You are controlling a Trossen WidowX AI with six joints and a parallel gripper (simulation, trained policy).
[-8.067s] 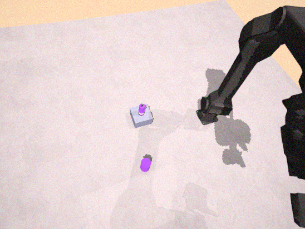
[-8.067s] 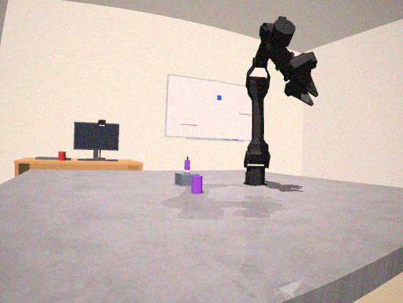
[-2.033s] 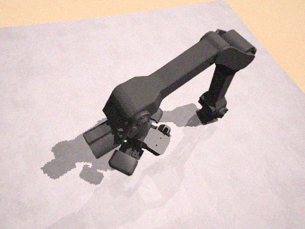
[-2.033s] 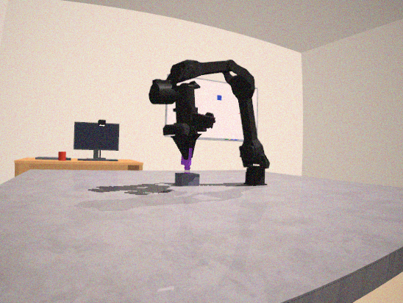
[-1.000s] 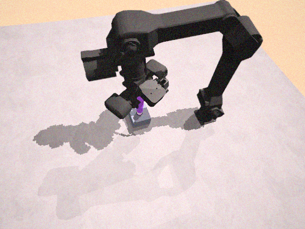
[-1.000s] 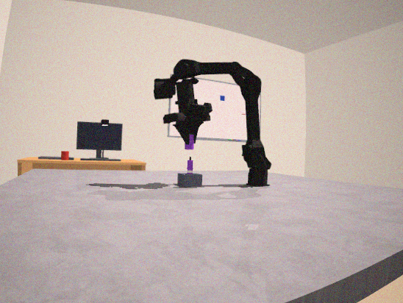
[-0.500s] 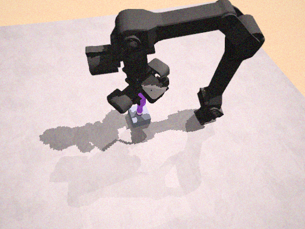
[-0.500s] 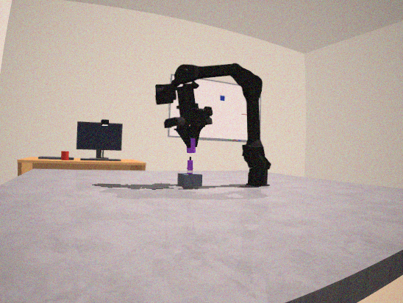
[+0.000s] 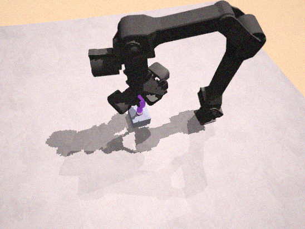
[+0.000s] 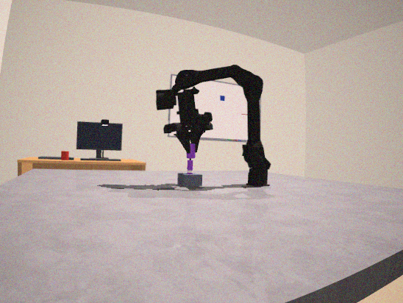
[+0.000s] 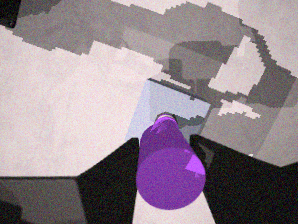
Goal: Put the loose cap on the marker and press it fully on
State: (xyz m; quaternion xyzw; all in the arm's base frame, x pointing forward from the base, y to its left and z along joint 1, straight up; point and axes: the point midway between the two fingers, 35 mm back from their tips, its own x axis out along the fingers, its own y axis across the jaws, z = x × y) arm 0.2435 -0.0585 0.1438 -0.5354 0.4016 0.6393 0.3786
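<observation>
My gripper tip is now 1 cm to the left of the grey holder block and 9 cm above it. The rest, counted from my gripper tip: purple cap: 1 cm to the right, 1 cm above.
</observation>
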